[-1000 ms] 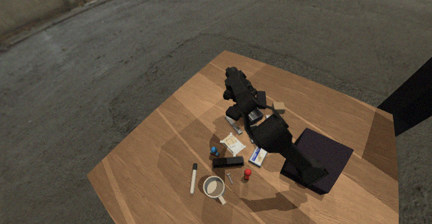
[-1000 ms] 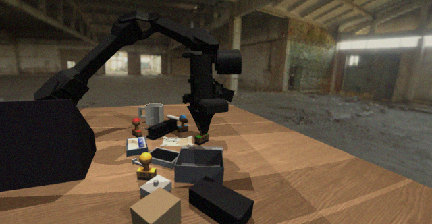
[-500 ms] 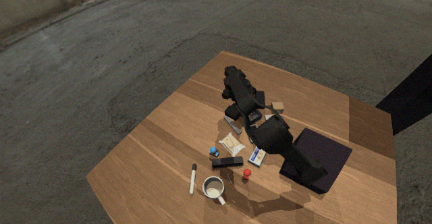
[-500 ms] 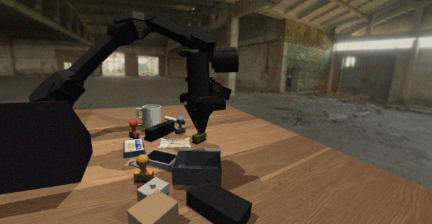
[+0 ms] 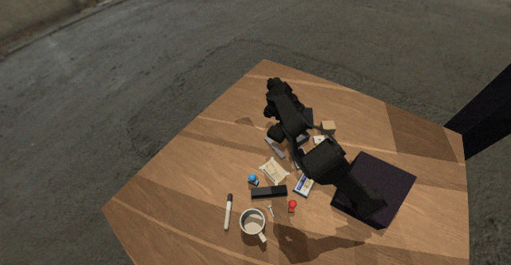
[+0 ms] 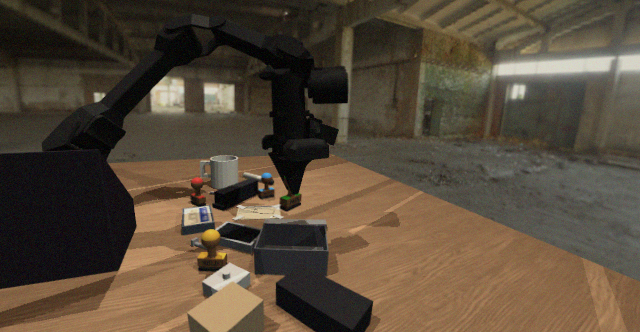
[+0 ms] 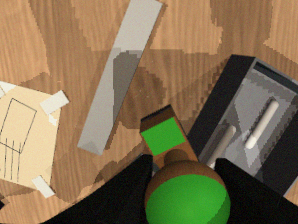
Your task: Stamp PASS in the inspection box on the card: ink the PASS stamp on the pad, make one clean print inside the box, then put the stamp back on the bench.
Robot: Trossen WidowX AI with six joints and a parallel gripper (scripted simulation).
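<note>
Right now the ink pad is 9 cm below my gripper tip, 9 cm behind it and 4 cm to the left of it. Also, from my gripper tip: grey box: 8 cm below, 6 cm to the right, 3 cm behind; flat grey bar: 9 cm below, 4 cm to the left, 3 cm ahead; green-knobbed stamp: 1 cm below.
</note>
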